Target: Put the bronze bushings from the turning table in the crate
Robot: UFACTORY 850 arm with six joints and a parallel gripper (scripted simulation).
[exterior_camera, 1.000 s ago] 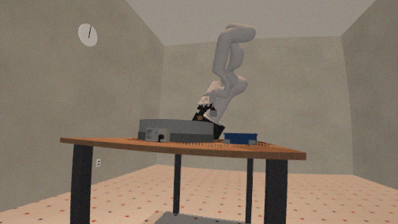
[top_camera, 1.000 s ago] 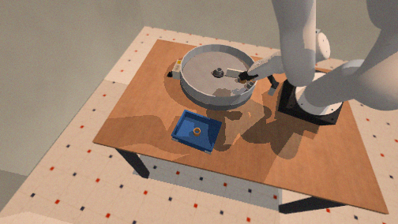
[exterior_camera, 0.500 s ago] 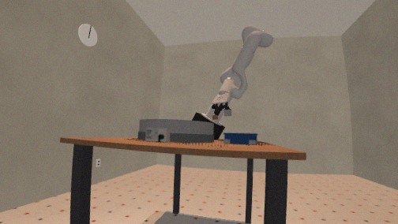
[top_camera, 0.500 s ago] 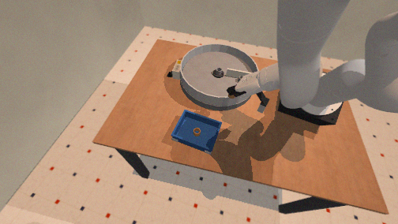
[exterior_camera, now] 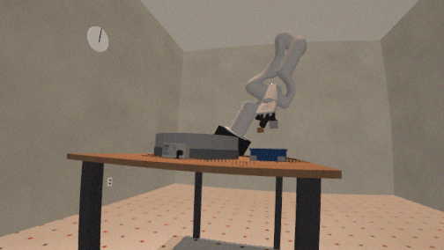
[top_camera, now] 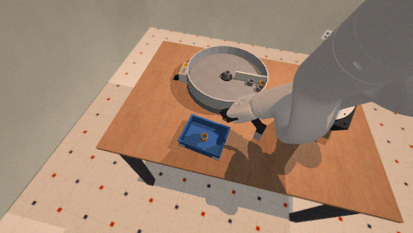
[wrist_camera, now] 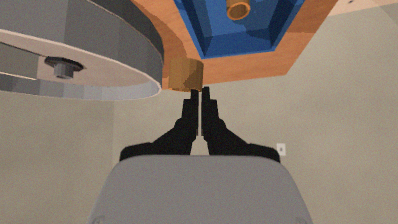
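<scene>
My gripper is now 7 cm short of the blue crate, 4 cm to the right of it and 15 cm above it. Round my hand: grey turning table (5 cm ahead, 33 cm to the right, 13 cm below).
</scene>
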